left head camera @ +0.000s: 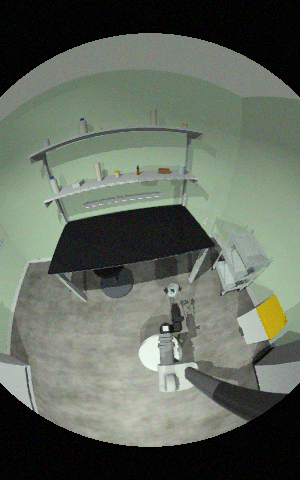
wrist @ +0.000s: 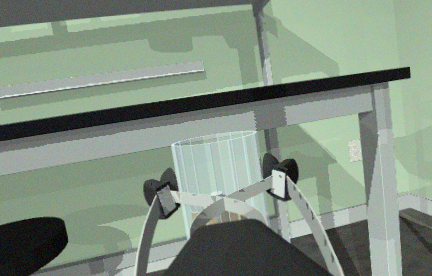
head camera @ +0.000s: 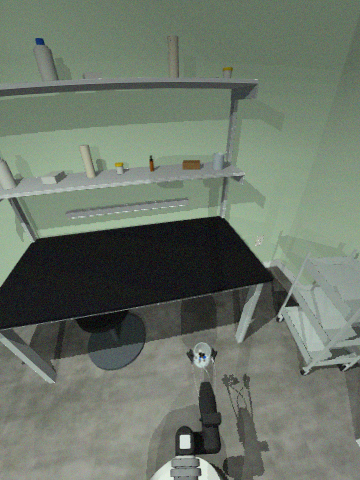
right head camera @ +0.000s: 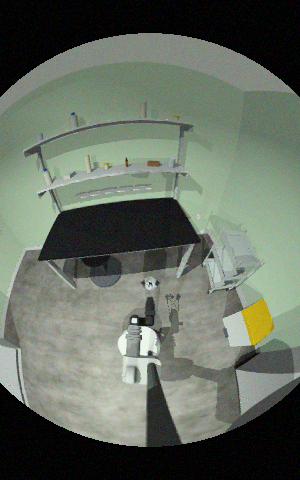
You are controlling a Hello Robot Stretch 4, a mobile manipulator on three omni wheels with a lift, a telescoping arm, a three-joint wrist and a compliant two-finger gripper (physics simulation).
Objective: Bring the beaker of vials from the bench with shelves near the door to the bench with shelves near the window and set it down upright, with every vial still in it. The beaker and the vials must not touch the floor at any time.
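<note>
My gripper is shut on the clear beaker, with a finger pad on each side. The beaker is held upright, or nearly so, off the floor in front of the bench. In the wrist view its rim stands lower than the black bench top. Several vials with dark and blue parts show inside it; the gripper body hides their lower parts in the wrist view. The bench with shelves is ahead. No window or door shows.
Two shelves with bottles and jars hang above the bench. A dark round stool stands partly under its front edge. A white cart stands right of the bench. A yellow and white box lies farther right.
</note>
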